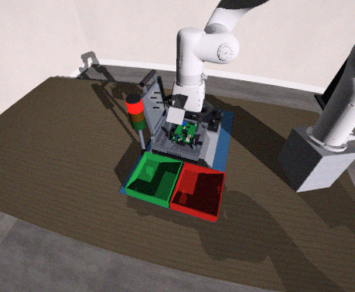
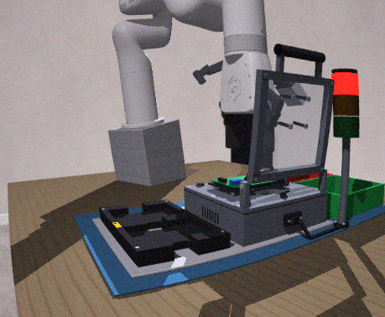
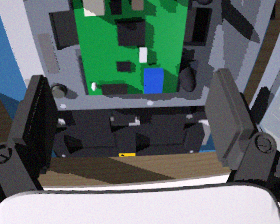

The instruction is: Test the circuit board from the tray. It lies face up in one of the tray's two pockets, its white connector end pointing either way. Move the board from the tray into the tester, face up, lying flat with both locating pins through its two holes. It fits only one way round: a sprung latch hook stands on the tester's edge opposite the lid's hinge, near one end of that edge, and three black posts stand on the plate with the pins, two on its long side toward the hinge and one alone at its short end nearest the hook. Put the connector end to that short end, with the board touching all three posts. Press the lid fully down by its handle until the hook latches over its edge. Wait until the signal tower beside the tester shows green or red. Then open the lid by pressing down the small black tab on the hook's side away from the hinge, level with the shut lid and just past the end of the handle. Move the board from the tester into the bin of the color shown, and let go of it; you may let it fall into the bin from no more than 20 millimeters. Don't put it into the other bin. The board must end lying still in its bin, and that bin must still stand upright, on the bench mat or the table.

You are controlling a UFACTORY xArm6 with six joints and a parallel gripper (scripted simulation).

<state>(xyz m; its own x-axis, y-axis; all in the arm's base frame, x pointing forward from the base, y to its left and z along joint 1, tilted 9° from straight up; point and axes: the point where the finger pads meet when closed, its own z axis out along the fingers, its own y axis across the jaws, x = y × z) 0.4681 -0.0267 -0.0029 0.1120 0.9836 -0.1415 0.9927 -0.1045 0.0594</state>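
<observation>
Right now my hand is 6 cm above the green circuit board. Also, from my hand: clear lid 12 cm ahead, 1 cm to the right, 5 cm above; green bin 7 cm ahead, 19 cm to the left, 12 cm below; plate 1 cm ahead, 1 cm to the left, 6 cm below.
</observation>
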